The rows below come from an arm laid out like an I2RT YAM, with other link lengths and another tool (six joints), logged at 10 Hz.
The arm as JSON. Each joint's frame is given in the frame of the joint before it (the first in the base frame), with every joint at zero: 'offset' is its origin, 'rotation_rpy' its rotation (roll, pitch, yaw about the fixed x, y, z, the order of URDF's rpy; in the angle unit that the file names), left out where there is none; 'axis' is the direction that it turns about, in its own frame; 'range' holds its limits. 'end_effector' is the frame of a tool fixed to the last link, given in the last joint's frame.
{
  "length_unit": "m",
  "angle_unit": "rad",
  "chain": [
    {
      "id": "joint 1",
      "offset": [
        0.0,
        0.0,
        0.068
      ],
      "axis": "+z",
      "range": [
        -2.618,
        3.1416
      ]
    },
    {
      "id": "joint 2",
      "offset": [
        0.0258,
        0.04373,
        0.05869
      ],
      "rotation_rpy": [
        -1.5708,
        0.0,
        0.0
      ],
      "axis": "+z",
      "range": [
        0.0,
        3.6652
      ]
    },
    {
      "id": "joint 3",
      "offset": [
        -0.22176,
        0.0,
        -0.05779
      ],
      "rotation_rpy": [
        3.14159,
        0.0,
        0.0
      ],
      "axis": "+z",
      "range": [
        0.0,
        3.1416
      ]
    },
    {
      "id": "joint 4",
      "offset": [
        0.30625,
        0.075,
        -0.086
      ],
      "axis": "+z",
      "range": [
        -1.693,
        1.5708
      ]
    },
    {
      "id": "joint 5",
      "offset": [
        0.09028,
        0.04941,
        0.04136
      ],
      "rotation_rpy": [
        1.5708,
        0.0,
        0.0
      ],
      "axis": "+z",
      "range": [
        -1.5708,
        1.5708
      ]
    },
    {
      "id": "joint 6",
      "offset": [
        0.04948,
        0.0,
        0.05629
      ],
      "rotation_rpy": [
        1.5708,
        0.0,
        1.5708
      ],
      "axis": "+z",
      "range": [
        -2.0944,
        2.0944
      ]
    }
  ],
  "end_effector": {
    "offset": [
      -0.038,
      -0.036,
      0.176
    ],
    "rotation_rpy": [
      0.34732,
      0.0,
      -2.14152
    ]
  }
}
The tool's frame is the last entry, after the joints.
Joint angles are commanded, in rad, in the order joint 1, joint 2, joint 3, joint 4, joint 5, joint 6. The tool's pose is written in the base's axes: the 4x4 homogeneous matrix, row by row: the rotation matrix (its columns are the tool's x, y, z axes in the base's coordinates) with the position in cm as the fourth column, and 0 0 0 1 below. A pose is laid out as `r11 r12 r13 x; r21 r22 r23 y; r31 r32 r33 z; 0 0 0 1`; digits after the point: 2 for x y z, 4 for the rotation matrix.
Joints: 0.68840, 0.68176, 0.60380, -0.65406, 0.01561, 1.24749
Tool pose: 0.7946 0.3540 0.4932 32.62; -0.1572 -0.6648 0.7303 27.48; 0.5864 -0.6578 -0.4726 13.67; 0 0 0 1
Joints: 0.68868, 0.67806, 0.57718, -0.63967, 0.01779, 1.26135
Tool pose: 0.7999 0.3390 0.4953 32.59; -0.1665 -0.6675 0.7258 27.32; 0.5766 -0.6630 -0.4774 12.66; 0 0 0 1
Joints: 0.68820, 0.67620, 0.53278, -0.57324, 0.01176, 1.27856
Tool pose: 0.7940 0.3394 0.5044 32.99; -0.1888 -0.6509 0.7353 27.70; 0.5779 -0.6790 -0.4527 11.88; 0 0 0 1
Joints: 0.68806, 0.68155, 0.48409, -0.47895, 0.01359, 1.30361
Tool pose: 0.7787 0.3418 0.5260 33.74; -0.2258 -0.6296 0.7434 28.11; 0.5853 -0.6977 -0.4131 11.30; 0 0 0 1
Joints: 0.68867, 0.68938, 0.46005, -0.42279, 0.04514, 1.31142
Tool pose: 0.7555 0.3425 0.5585 34.54; -0.2512 -0.6359 0.7298 27.83; 0.6050 -0.6917 -0.3944 11.14; 0 0 0 1
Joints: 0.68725, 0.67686, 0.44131, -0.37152, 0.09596, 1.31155
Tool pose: 0.7105 0.3519 0.6093 35.57; -0.2859 -0.6469 0.7070 27.13; 0.6430 -0.6766 -0.3590 12.10; 0 0 0 1
